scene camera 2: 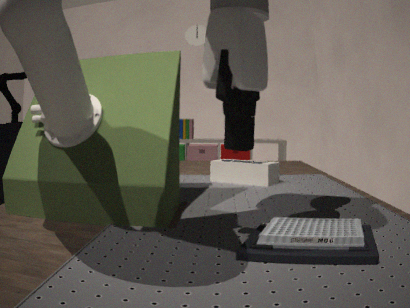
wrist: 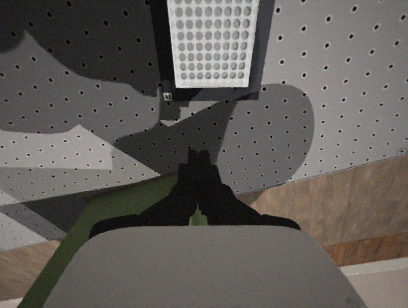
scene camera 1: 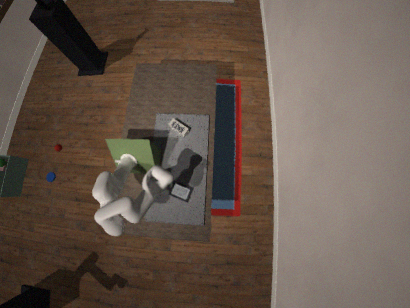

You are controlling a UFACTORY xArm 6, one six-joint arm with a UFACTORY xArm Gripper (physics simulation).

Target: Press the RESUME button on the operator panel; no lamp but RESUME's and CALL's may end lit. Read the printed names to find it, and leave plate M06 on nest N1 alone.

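Frame: origin at the arm's base, x ahead, y left, z up, level; metres.
Where they show: gripper, fingertip midpoint: [scene camera 2: 239, 149] [wrist: 196, 163]; arm's base at its link origin: [scene camera 2: 72, 120] [scene camera 1: 129, 160].
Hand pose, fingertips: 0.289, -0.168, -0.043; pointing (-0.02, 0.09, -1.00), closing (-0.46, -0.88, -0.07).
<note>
Each offset is from my fingertips to the top centre of the thing, as dx, dy, dz. Level surfaces: height alone.
A white box with dark marks on top [scene camera 1: 179, 127] [scene camera 2: 244, 172], which looks like the operator panel, stands at the far end of the grey perforated board. Its printed names and lamps cannot be read here. Plate M06 @(+0.091, -0.053, -0.087) [scene camera 1: 181, 191] [scene camera 2: 312, 232] [wrist: 212, 45], white with many wells, sits in the black nest @(+0.091, -0.053, -0.097) [scene camera 2: 310, 256] [wrist: 261, 55]. My gripper [scene camera 2: 239, 148] [wrist: 196, 163] is shut and empty, pointing down above the board. In the wrist view its tips show below the nest's near edge; in scene camera 2 they appear above the white box, well in front of it. The arm hides the gripper in scene camera 1.
A large green sloped block [scene camera 1: 137, 150] [scene camera 2: 137, 125] stands beside the arm's base, left of the grey board @(dz -0.113) [scene camera 1: 192, 215] [scene camera 2: 165, 295] [wrist: 345, 100]. A long red-edged blue bin [scene camera 1: 238, 150] lies along the board's right side. A black pillar [scene camera 1: 72, 40] stands at the upper left.
</note>
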